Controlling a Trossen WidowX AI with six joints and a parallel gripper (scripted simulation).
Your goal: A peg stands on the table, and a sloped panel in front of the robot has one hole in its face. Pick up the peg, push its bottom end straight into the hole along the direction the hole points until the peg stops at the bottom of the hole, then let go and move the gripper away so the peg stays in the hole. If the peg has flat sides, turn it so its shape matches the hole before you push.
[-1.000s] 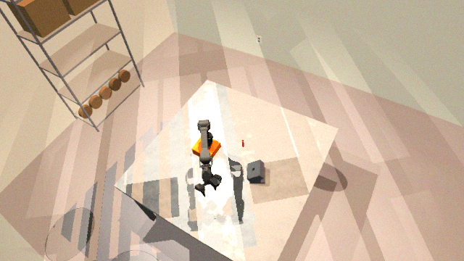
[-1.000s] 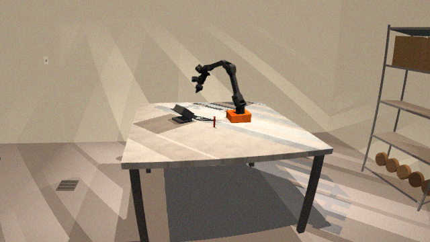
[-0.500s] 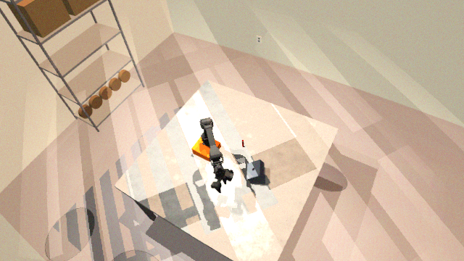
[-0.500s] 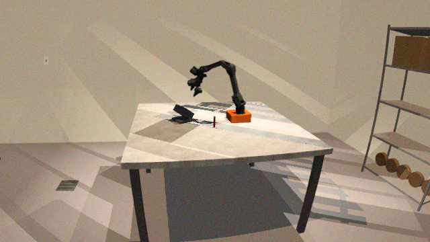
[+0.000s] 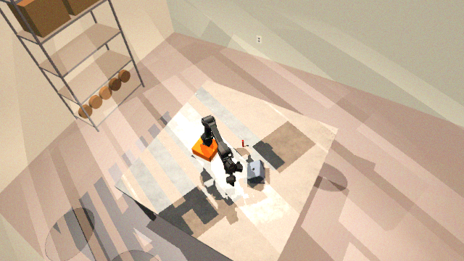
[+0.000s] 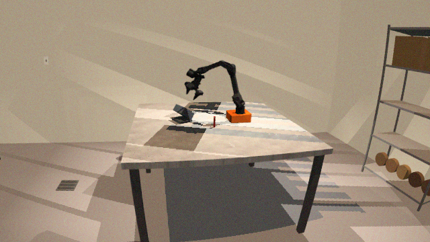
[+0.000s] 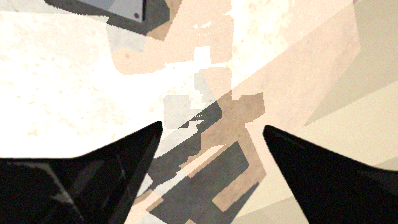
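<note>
My gripper tip is now 38 cm to the right of the red peg, 9 cm above it and 8 cm past it. From my gripper tip the other things lie so: grey sloped panel 17 cm to the left, 10 cm ahead, 8 cm below.
</note>
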